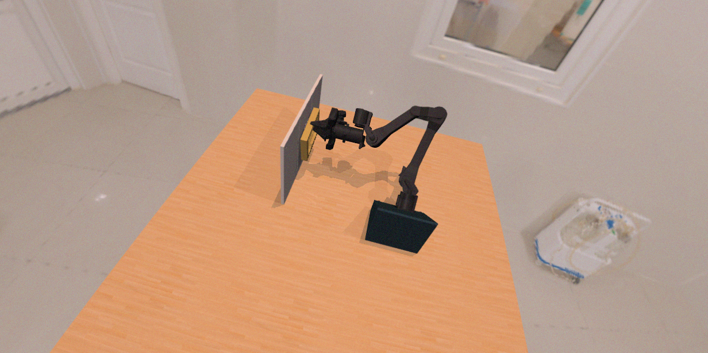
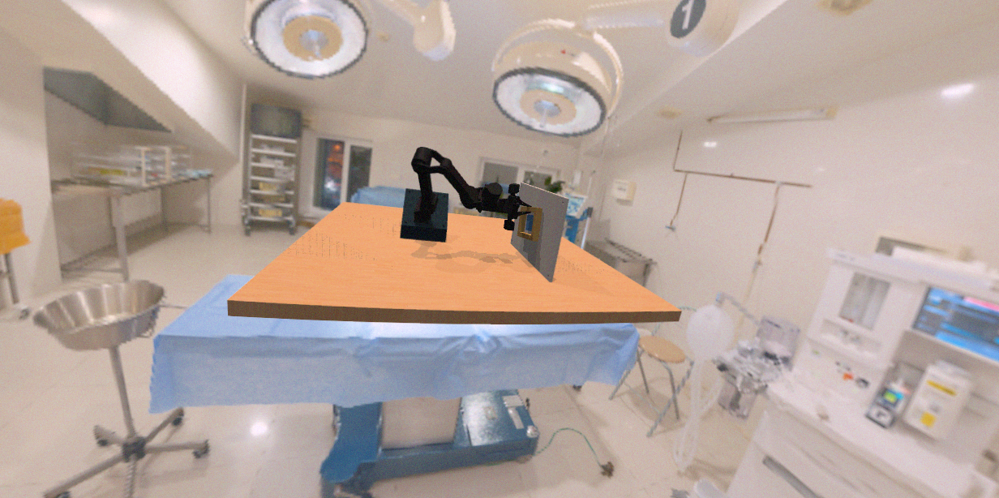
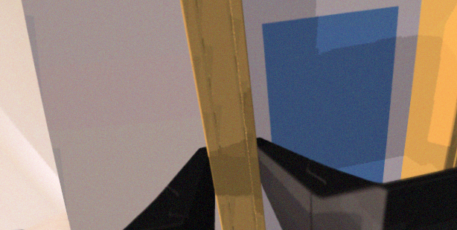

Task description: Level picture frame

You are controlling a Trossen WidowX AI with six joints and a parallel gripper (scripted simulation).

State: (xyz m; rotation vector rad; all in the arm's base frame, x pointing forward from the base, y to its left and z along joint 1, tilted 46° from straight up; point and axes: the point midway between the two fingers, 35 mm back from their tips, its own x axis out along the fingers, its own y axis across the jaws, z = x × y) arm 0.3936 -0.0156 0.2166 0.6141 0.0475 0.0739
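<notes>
My gripper tip is 50 mm above the picture frame, 10 mm to the left of it and 10 mm short of it. Also, from my gripper tip: grey wall panel (60 mm below, 20 mm ahead).
</notes>
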